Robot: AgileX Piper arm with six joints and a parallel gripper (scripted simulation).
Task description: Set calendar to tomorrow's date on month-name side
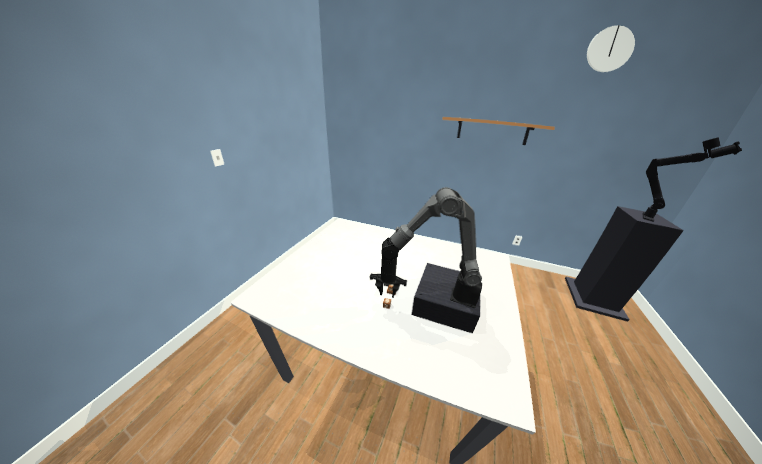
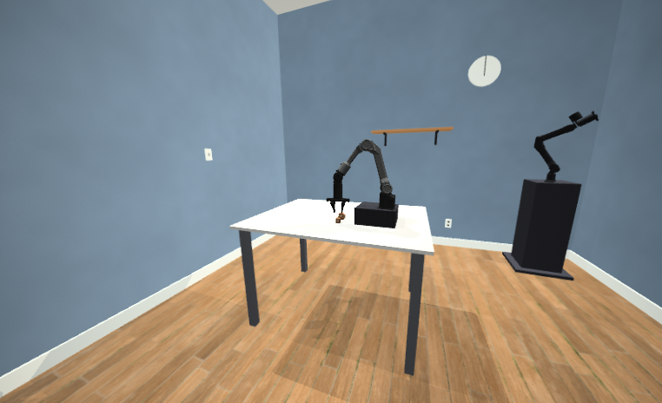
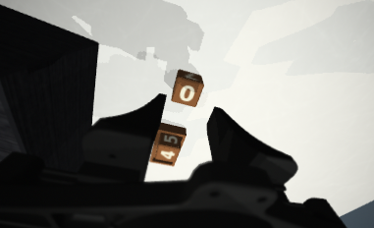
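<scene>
Right now my hand is 60 mm above the brown wooden cube.
</scene>
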